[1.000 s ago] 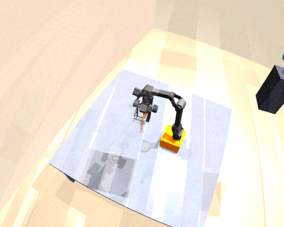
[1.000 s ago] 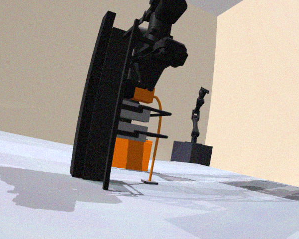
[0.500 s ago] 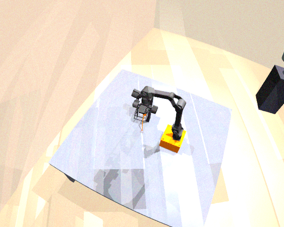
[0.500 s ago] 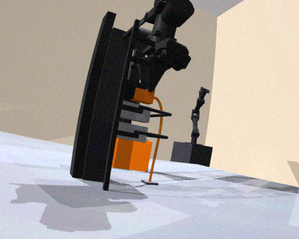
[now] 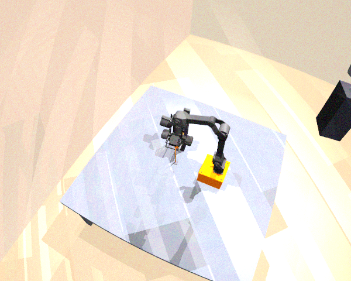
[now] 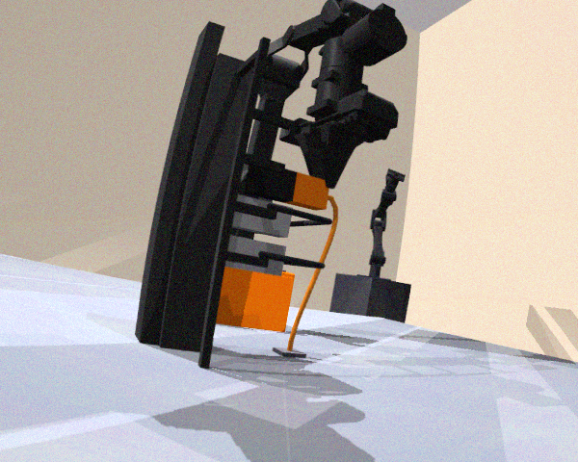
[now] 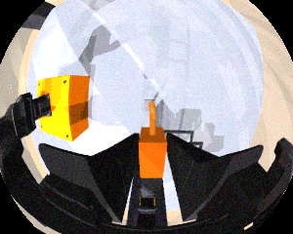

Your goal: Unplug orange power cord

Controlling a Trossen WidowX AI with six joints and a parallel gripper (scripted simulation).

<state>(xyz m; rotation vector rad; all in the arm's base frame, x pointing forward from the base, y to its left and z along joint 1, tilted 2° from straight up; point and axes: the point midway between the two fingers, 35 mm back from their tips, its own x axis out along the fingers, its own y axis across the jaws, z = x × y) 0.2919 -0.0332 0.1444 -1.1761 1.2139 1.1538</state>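
My gripper tip is 4 cm to the left of the orange plug.
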